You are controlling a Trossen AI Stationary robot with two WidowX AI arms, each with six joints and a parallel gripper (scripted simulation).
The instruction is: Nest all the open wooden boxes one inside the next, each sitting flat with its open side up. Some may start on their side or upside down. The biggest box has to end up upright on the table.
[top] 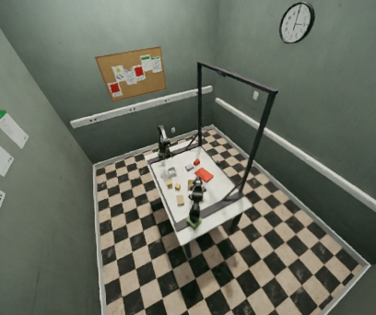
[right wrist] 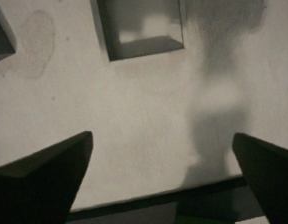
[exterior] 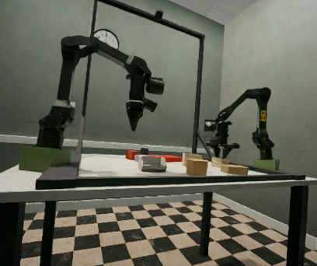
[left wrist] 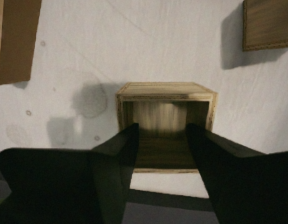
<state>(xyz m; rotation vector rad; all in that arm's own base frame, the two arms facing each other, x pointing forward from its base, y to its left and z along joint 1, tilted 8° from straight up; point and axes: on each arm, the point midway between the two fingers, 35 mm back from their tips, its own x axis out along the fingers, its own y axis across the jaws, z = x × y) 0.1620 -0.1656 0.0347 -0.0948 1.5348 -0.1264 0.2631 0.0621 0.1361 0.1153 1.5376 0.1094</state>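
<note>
The grey open box is 16 cm below my right hand and 9 cm to the left of it. Round my right hand: flat red block (32 cm behind, 28 cm to the left, 17 cm below); then grey block (21 cm behind, 17 cm below, 11 cm to the left); then flat brown box (47 cm to the left, 17 cm below, 5 cm ahead).
</note>
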